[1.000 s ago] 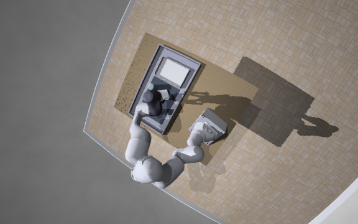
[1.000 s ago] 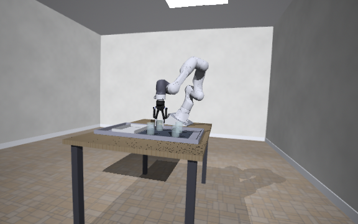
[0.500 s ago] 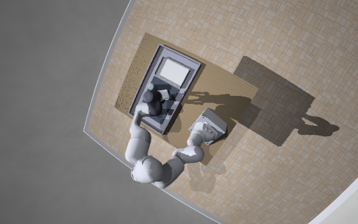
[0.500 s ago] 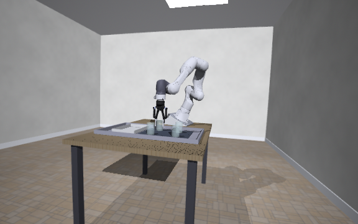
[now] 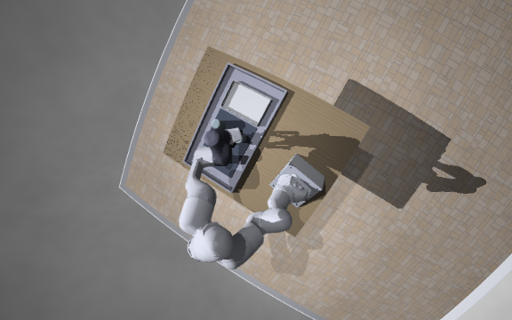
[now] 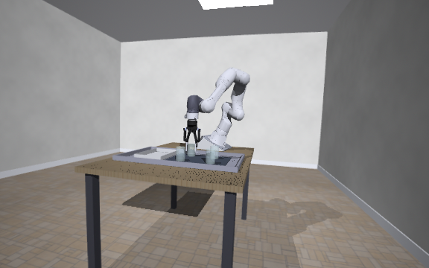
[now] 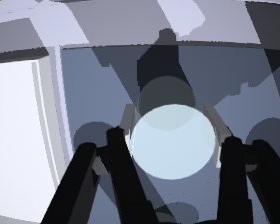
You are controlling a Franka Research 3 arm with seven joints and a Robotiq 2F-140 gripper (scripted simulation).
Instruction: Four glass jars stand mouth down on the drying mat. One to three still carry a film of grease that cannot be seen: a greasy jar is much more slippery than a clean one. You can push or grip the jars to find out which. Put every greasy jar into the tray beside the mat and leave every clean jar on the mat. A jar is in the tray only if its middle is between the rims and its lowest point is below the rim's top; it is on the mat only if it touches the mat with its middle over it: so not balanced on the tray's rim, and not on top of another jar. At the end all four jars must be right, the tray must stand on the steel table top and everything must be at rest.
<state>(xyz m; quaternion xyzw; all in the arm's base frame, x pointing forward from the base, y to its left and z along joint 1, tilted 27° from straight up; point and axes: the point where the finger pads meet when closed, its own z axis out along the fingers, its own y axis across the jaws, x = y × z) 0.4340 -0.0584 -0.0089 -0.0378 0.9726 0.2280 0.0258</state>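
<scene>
My gripper is now 22 cm to the left of the white tray, 11 cm short of it and 6 cm above it. Round my hand: dark drying mat: 10 cm to the left, 8 cm ahead, 7 cm below.
</scene>
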